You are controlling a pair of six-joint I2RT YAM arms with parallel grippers.
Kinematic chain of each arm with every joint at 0, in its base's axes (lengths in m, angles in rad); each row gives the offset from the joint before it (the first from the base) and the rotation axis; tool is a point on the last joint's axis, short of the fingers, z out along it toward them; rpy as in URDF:
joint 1: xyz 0 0 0.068 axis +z
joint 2: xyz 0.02 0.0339 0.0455 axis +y
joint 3: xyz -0.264 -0.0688 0 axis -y
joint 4: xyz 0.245 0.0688 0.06 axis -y
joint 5: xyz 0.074 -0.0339 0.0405 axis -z
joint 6: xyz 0.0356 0 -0.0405 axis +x
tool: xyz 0 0 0 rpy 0 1.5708 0
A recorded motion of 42 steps. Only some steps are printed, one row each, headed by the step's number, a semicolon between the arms.
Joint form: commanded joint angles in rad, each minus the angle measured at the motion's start. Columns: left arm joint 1, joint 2, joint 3, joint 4, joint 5, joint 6; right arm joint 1, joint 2, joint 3, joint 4, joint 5, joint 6.
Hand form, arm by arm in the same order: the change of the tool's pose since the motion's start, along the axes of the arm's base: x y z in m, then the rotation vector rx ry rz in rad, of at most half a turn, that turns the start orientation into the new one. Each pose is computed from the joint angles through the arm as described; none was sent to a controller.
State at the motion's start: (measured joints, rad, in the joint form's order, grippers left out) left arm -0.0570 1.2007 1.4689 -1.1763 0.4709 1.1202; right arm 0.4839 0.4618 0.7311 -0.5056 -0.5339 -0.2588
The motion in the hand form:
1: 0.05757 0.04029 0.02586 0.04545 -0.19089 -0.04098; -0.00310 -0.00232 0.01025 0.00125 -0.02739 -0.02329
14: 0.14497 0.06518 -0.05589 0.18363 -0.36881 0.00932; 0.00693 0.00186 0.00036 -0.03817 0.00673 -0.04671
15: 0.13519 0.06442 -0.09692 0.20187 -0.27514 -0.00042; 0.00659 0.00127 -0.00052 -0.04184 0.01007 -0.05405
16: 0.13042 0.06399 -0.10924 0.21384 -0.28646 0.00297; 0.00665 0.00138 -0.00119 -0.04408 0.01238 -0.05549
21: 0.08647 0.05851 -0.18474 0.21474 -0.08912 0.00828; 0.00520 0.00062 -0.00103 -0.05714 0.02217 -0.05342
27: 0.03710 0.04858 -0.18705 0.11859 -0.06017 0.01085; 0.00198 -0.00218 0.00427 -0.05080 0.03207 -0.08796
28: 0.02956 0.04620 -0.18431 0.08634 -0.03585 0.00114; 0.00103 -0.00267 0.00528 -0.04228 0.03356 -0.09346
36: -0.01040 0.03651 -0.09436 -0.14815 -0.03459 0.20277; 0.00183 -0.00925 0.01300 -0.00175 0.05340 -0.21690
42: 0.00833 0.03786 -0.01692 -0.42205 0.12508 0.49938; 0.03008 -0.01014 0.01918 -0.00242 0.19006 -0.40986
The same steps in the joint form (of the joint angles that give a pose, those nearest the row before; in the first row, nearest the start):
1: 0.1762 0.2087 0.2285 0.0624 0.1104 0.2203; 0.0024 0.0000 0.0374 -0.0159 0.0276 -0.0065
14: 0.2089 0.3764 -0.0108 0.6329 0.0216 0.2880; 0.0008 0.0368 0.0160 -0.0128 0.0537 -0.0203
15: 0.2089 0.3580 -0.1589 0.6606 -0.0013 0.3138; -0.0007 0.0337 0.0144 -0.0189 0.0598 -0.0204
16: 0.2089 0.3381 -0.2302 0.7231 -0.0106 0.3186; 0.0008 0.0337 0.0129 -0.0205 0.0629 -0.0204
21: 0.2089 0.2690 -0.5433 0.7743 -0.0491 0.3173; 0.0008 0.0337 0.0220 -0.0481 0.0629 -0.0280
27: 0.2089 0.0731 -0.7063 0.7254 0.0244 0.2574; 0.0009 0.0261 0.0451 -0.0742 0.0936 -0.0066
28: 0.2074 0.0452 -0.7095 0.6767 0.0519 0.2467; 0.0024 0.0215 0.0466 -0.0727 0.0982 0.0041
36: 0.1982 -0.1958 -0.5277 0.4187 0.1104 -0.1163; -0.0344 0.0152 0.0696 -0.0711 0.1717 0.0731
42: 0.1905 -0.0642 -0.1642 0.2560 0.0983 -0.5889; -0.1126 0.1485 0.1370 -0.0956 0.2638 0.1713

